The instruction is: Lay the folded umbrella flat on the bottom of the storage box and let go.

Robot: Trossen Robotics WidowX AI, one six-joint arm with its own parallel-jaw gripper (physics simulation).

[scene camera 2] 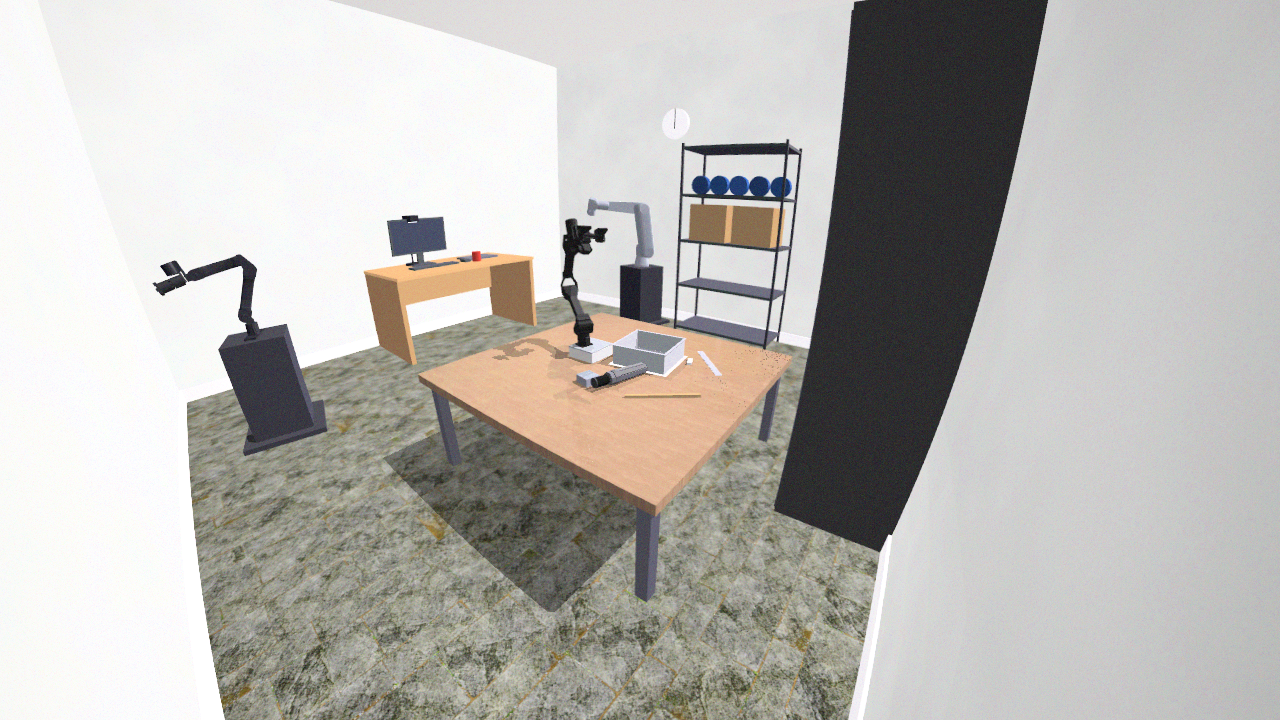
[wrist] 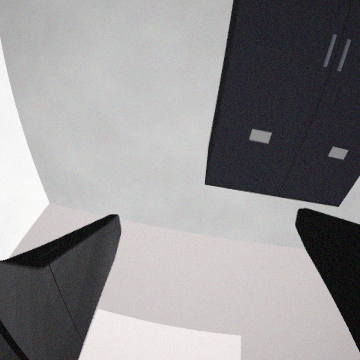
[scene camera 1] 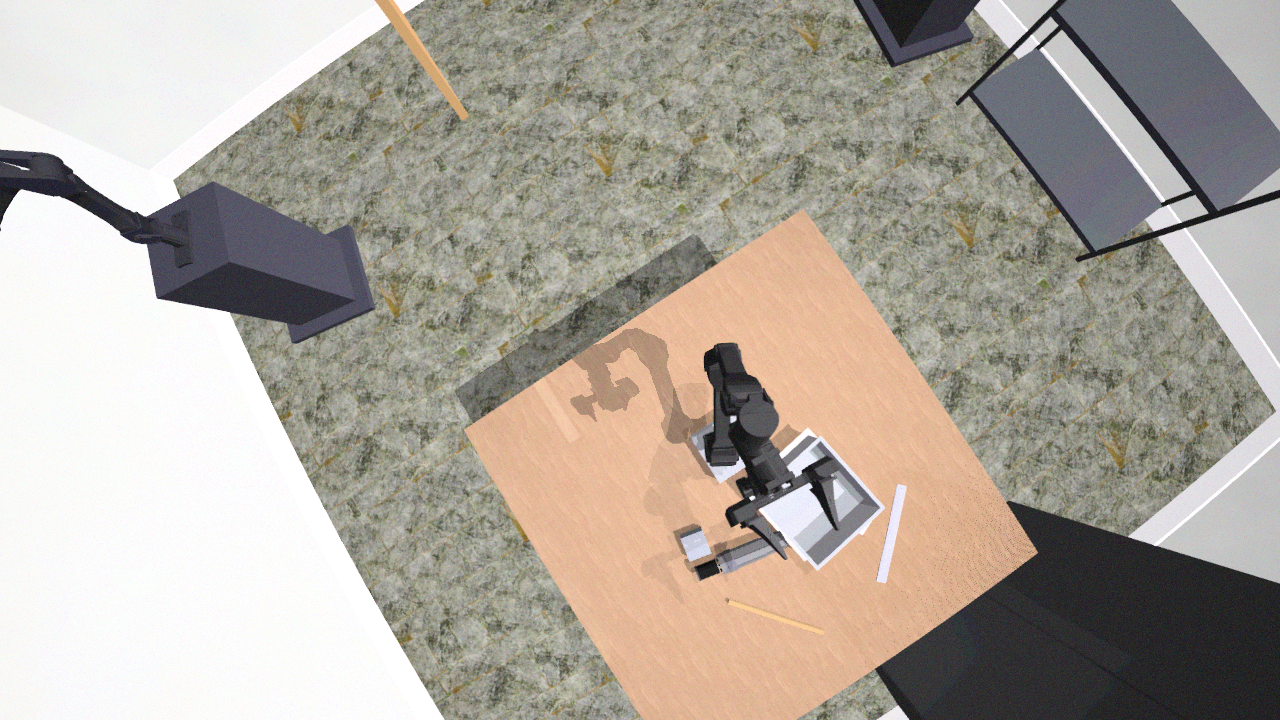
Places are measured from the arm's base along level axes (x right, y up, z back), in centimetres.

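Pixels of known places: gripper, between the fingertips: (scene camera 2: 599,228) (wrist: 209,221) (scene camera 1: 812,544); arm's base, origin of its link: (scene camera 2: 584,344) (scene camera 1: 716,442).
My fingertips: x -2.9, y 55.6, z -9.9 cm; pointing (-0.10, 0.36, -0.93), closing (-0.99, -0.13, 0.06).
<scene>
For each thing: its middle in the pictures, then the offset to it from my fingertips.
- folded umbrella, middle of its body: (scene camera 1: 740,556) (scene camera 2: 620,375) dz -24.3, dx +8.4, dy -58.4 cm
- storage box, middle of its body: (scene camera 1: 812,498) (scene camera 2: 649,350) dz -15.5, dx -17.1, dy -56.4 cm
- small grey block, middle of its body: (scene camera 1: 695,543) (scene camera 2: 588,378) dz -16.5, dx +19.6, dy -59.5 cm
- thin wooden stick, middle of its body: (scene camera 1: 775,616) (scene camera 2: 663,395) dz -46.2, dx +5.1, dy -60.7 cm
- white strip, middle of its body: (scene camera 1: 891,533) (scene camera 2: 708,362) dz -36.3, dx -36.9, dy -61.2 cm
The folded umbrella (scene camera 1: 741,557) (scene camera 2: 626,374), grey with a black handle, lies on the wooden table beside the storage box. The storage box (scene camera 1: 843,540) (scene camera 2: 633,354) is a grey, open-topped box; the part of its inside that shows in scene camera 1 holds no umbrella. My gripper (scene camera 1: 811,541) (scene camera 2: 603,234) (wrist: 209,221) is open and empty, raised high above the table and pointing sideways. From overhead its fingers overlap the box and the umbrella's end, but scene camera 2 shows them far above both. Neither umbrella nor box shows in the wrist view.
A small grey block (scene camera 1: 694,543) (scene camera 2: 586,378) lies by the umbrella's handle. A thin wooden stick (scene camera 1: 774,616) (scene camera 2: 662,395) lies nearer the table's front. A white strip (scene camera 1: 892,533) (scene camera 2: 708,362) lies beyond the box. A tall dark cabinet (scene camera 2: 913,223) (wrist: 280,100) stands beside the table.
</scene>
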